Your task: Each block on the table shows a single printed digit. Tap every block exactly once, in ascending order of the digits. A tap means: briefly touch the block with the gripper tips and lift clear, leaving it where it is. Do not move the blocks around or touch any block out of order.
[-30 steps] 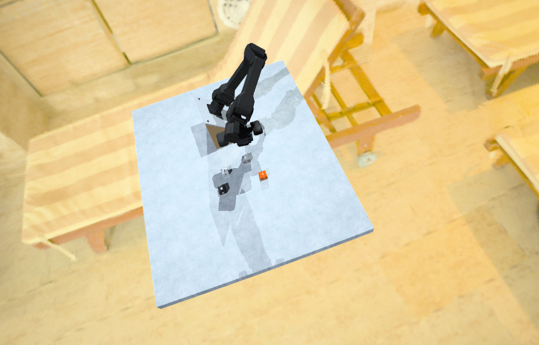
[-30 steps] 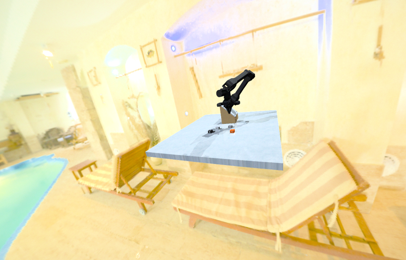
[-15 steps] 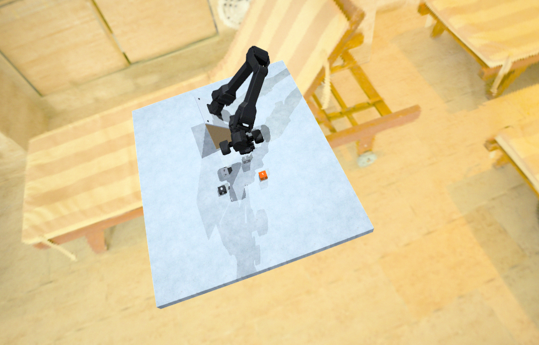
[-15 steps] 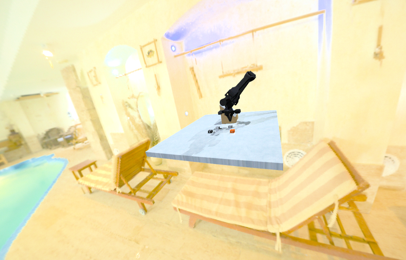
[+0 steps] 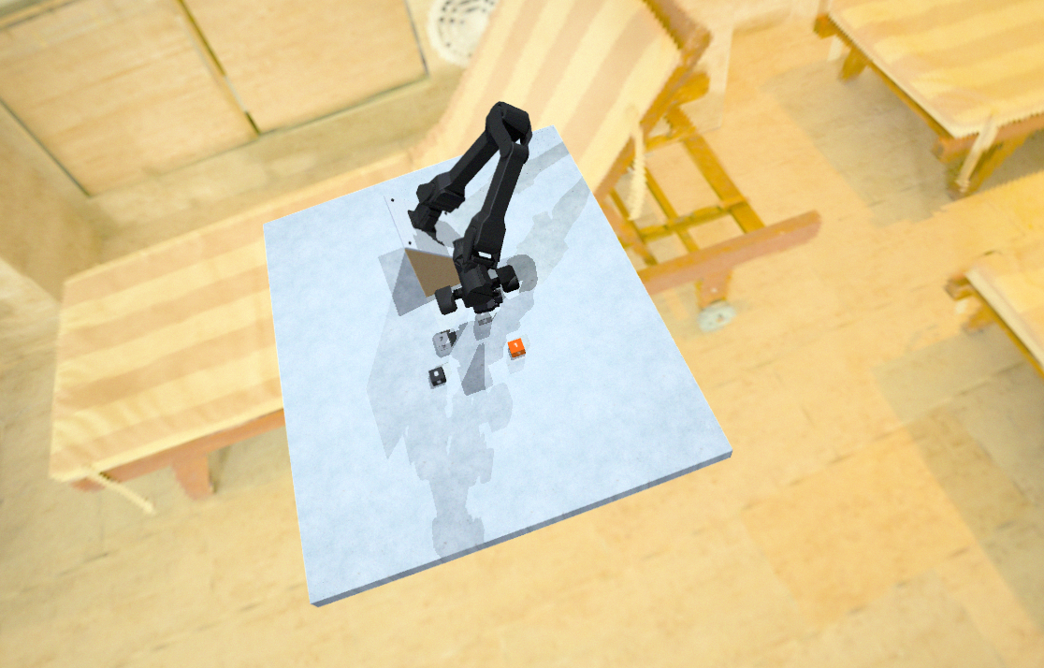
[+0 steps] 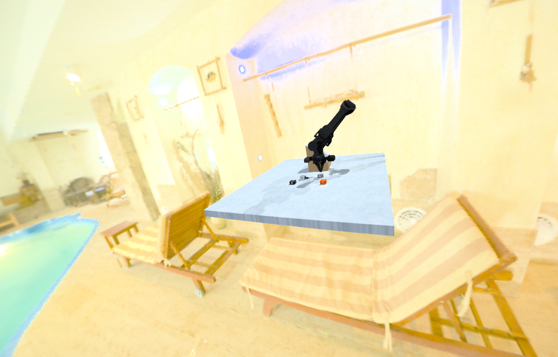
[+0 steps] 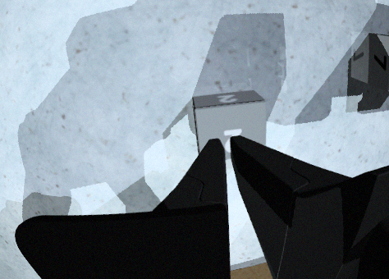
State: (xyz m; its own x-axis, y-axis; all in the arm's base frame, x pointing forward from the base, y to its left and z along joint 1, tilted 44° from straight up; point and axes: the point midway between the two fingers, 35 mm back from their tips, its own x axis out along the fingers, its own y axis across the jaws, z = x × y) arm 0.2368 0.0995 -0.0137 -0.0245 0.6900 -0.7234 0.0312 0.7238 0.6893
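Right now my gripper tip is 20 mm above the grey block and 10 mm to the left of it. The rest, counted from my gripper tip: white block 120 mm to the right, 20 mm below, 20 mm ahead; then orange block 120 mm ahead, 40 mm to the left, 20 mm below; then black block 160 mm to the right, 110 mm ahead, 20 mm below.
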